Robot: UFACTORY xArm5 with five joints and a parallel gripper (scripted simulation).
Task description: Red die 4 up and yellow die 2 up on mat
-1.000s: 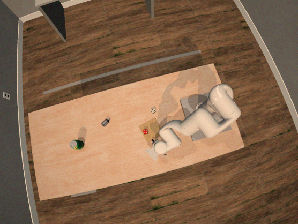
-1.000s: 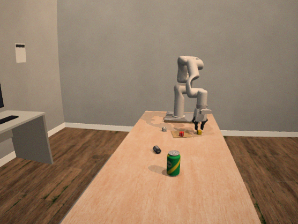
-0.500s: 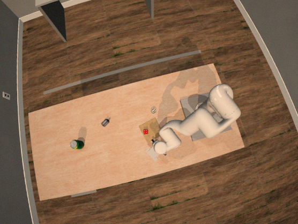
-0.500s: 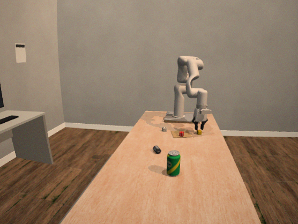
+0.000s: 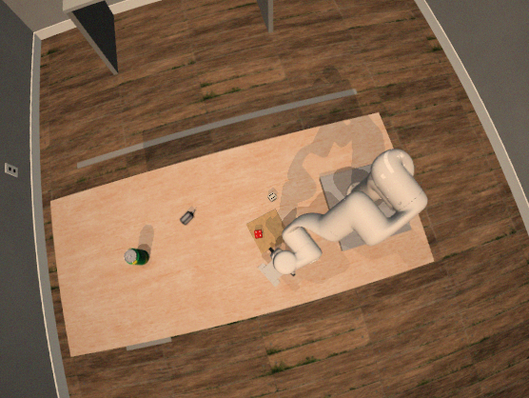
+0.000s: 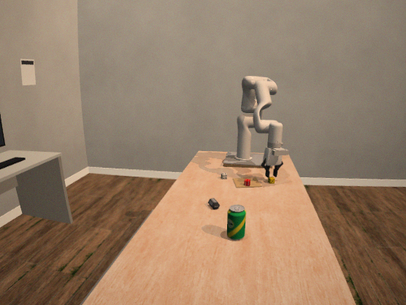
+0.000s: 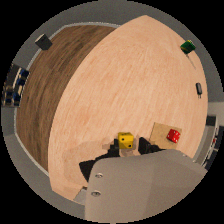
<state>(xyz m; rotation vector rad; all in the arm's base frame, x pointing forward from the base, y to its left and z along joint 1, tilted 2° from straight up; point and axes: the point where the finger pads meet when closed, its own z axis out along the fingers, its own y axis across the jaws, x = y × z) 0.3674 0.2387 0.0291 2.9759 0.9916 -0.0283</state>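
The yellow die is 40 mm below my hand. From my hand the other things lie so: brown mat: 40 mm ahead, 130 mm to the right, 50 mm below; then white die: 10 mm ahead, 270 mm to the right, 40 mm below; then red die: 80 mm ahead, 120 mm to the right, 40 mm below.
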